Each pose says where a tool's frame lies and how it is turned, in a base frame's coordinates. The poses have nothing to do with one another.
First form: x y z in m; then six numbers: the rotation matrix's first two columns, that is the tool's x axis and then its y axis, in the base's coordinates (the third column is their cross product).
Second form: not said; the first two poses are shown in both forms.
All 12 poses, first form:
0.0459, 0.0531, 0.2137, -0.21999, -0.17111, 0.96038, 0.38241, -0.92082, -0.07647
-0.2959, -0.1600, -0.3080, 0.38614, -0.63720, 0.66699, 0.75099, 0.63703, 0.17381
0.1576, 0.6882, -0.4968, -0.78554, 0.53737, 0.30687, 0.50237, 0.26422, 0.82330
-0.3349, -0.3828, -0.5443, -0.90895, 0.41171, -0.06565, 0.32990, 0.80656, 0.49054
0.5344, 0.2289, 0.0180, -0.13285, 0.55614, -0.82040, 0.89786, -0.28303, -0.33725
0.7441, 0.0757, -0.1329, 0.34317, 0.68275, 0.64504, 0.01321, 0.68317, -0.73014
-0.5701, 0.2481, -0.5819, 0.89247, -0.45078, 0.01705, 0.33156, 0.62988, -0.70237
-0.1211, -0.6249, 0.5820, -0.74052, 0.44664, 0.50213, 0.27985, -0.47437, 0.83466
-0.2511, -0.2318, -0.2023, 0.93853, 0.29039, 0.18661, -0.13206, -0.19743, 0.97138
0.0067, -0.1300, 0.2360, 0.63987, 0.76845, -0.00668, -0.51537, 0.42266, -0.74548
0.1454, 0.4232, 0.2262, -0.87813, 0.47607, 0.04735, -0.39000, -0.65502, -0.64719
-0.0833, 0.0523, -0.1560, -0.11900, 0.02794, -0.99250, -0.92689, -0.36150, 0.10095
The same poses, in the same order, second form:
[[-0.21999, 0.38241, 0.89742, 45.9], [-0.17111, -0.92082, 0.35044, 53.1], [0.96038, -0.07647, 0.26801, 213.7], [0, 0, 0, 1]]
[[0.38614, 0.75099, -0.53564, -295.9], [-0.63720, 0.63703, 0.43379, -160.0], [0.66699, 0.17381, 0.72451, -308.0], [0, 0, 0, 1]]
[[-0.78554, 0.50237, 0.36134, 157.6], [0.53737, 0.26422, 0.80090, 688.2], [0.30687, 0.82330, -0.47751, -496.8], [0, 0, 0, 1]]
[[-0.90895, 0.32990, 0.25491, -334.9], [0.41171, 0.80656, 0.42422, -382.8], [-0.06565, 0.49054, -0.86895, -544.3], [0, 0, 0, 1]]
[[-0.13285, 0.89786, -0.41976, 534.4], [0.55614, -0.28303, -0.78141, 228.9], [-0.82040, -0.33725, -0.46174, 18.0], [0, 0, 0, 1]]
[[0.34317, 0.01321, -0.93918, 744.1], [0.68275, 0.68317, 0.25908, 75.7], [0.64504, -0.73014, 0.22542, -132.9], [0, 0, 0, 1]]
[[0.89247, 0.33156, 0.30587, -570.1], [-0.45078, 0.62988, 0.63250, 248.1], [0.01705, -0.70237, 0.71161, -581.9], [0, 0, 0, 1]]
[[-0.74052, 0.27985, 0.61099, -121.1], [0.44664, -0.47437, 0.75860, -624.9], [0.50213, 0.83466, 0.22629, 582.0], [0, 0, 0, 1]]
[[0.93853, -0.13206, 0.31892, -251.1], [0.29039, -0.19743, -0.93631, -231.8], [0.18661, 0.97138, -0.14695, -202.3], [0, 0, 0, 1]]
[[0.63987, -0.51537, -0.57004, 6.7], [0.76845, 0.42266, 0.48045, -130.0], [-0.00668, -0.74548, 0.66648, 236.0], [0, 0, 0, 1]]
[[-0.87813, -0.39000, -0.27709, 145.4], [0.47607, -0.65502, -0.58678, 423.2], [0.04735, -0.64719, 0.76086, 226.2], [0, 0, 0, 1]]
[[-0.11900, -0.92689, -0.35597, -83.3], [0.02794, -0.36150, 0.93195, 52.3], [-0.99250, 0.10095, 0.06892, -156.0], [0, 0, 0, 1]]

